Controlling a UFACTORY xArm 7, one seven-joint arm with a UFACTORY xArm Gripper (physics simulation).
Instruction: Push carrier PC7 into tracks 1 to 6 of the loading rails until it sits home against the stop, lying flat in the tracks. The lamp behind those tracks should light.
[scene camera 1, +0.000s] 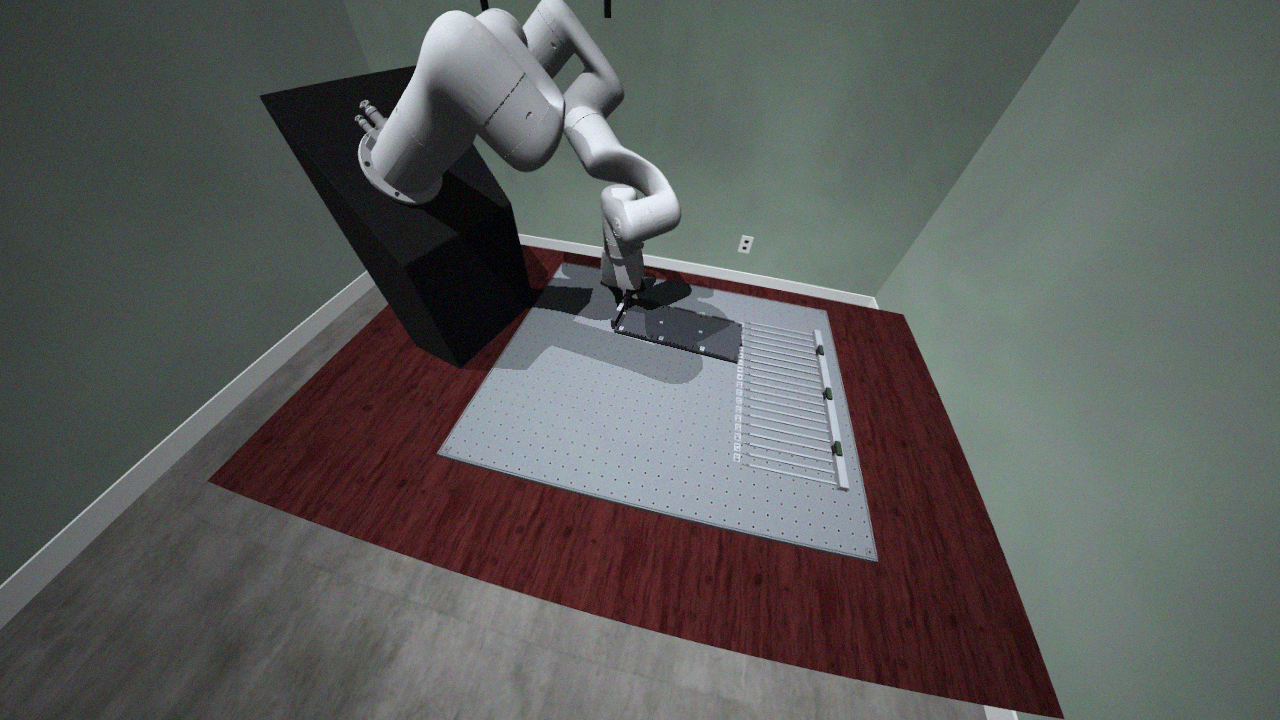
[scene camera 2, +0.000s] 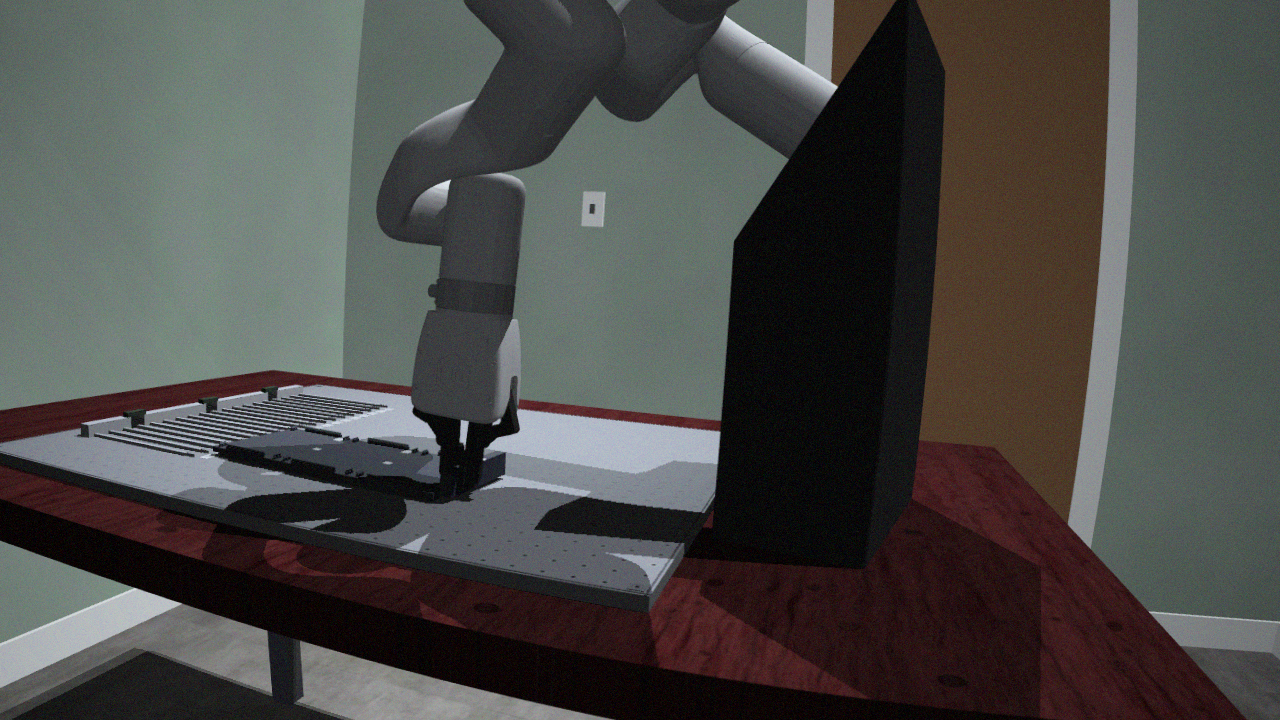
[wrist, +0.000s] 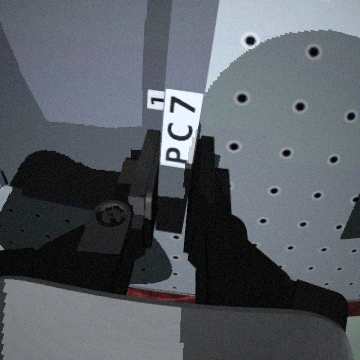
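Pixels of known places: gripper, fingertip midpoint: (scene camera 1: 623, 305) (scene camera 2: 459, 485) (wrist: 177, 159); arm's base, origin of the base link: (scene camera 1: 402, 167) (scene camera 2: 856, 152).
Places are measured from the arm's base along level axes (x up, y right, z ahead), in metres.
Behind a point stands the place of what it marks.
Carrier PC7 (scene camera 1: 684, 332) @(x -0.363, y -0.077, z 0.534 m) (scene camera 2: 335, 454) @(x -0.363, y -0.098, z 0.542 m) (wrist: 95, 70) @(x -0.363, y -0.101, z 0.396 m) is a long dark plate. Its far end is at the near ends of the loading rails (scene camera 1: 793, 475) @(x -0.371, y 0.251, z 0.768 m) (scene camera 2: 143, 445) @(x -0.372, y -0.157, z 0.780 m), at the back of the row in scene camera 1; whether it has entered the tracks is too small to tell. My gripper (scene camera 1: 624, 307) @(x -0.364, y -0.143, z 0.366 m) (scene camera 2: 456, 481) @(x -0.364, y -0.143, z 0.366 m) (wrist: 177, 159) @(x -0.364, y -0.143, z 0.366 m) points down, shut on the carrier's end tab beside the PC7 label (wrist: 180, 128) @(x -0.344, y -0.114, z 0.361 m). The white stop (scene camera 1: 833, 427) @(x -0.359, y 0.138, z 0.861 m) (scene camera 2: 167, 414) @(x -0.364, y -0.031, z 0.867 m) is at the rails' far end, apart from the carrier. The lamp (scene camera 1: 819, 350) @(x -0.354, y -0.078, z 0.871 m) behind the back tracks looks dark green and unlit.
Two more dark lamp blocks (scene camera 1: 827, 394) @(x -0.354, y 0.057, z 0.863 m) (scene camera 1: 837, 448) @(x -0.353, y 0.189, z 0.856 m) sit along the stop. Small white track labels (scene camera 1: 737, 420) @(x -0.374, y 0.148, z 0.664 m) line the rail mouths. The perforated grey board (scene camera 1: 572, 429) @(x -0.374, y 0.232, z 0.335 m) (scene camera 2: 581, 546) @(x -0.374, y -0.234, z 0.213 m) lies on the red table (scene camera 1: 554, 555) @(x -0.387, y 0.451, z 0.367 m) (scene camera 2: 787, 644) @(x -0.387, y -0.340, z 0.039 m). The black arm pedestal (scene camera 1: 474, 286) @(x -0.229, y 0.018, z 0.068 m) (scene camera 2: 814, 358) @(x -0.208, y -0.158, z 0.035 m) stands beside the board.
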